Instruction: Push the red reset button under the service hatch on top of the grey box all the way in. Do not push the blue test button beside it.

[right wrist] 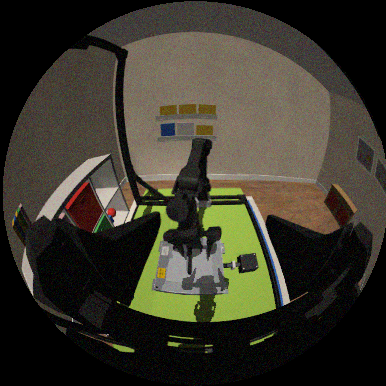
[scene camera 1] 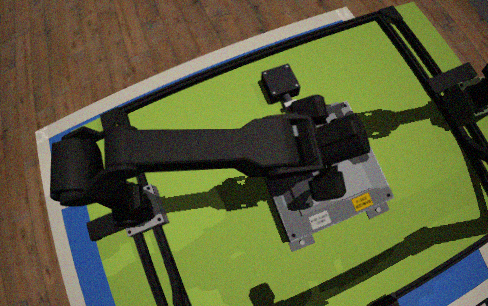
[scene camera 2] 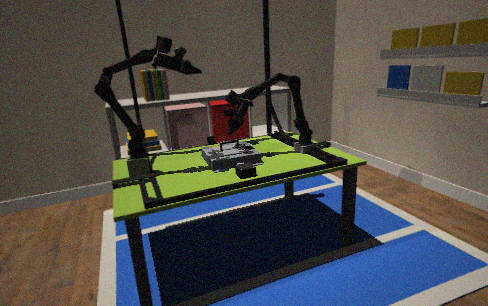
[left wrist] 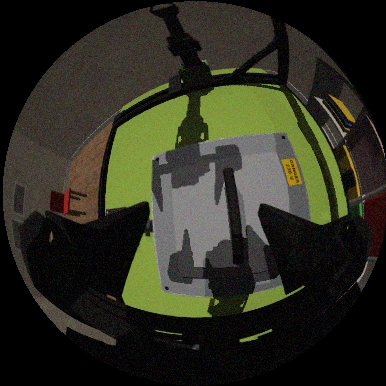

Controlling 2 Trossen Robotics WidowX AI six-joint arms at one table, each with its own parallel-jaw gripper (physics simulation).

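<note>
The grey box stands on the green table. Its service hatch looks closed, with a long black bar handle on top. The red and blue buttons do not show. My left gripper is open and empty, a little above the handle. In the left wrist view the handle lies between the fingers, nearer the picture's right one. My left arm hides part of the box in scene camera 1. My right gripper is open and empty, high above the table's other end.
A small black block sits beside the box, joined to it by a short connector. Black rails run along the table edges. Dark arm shadows fall across the box and table. A shelf unit stands behind the table.
</note>
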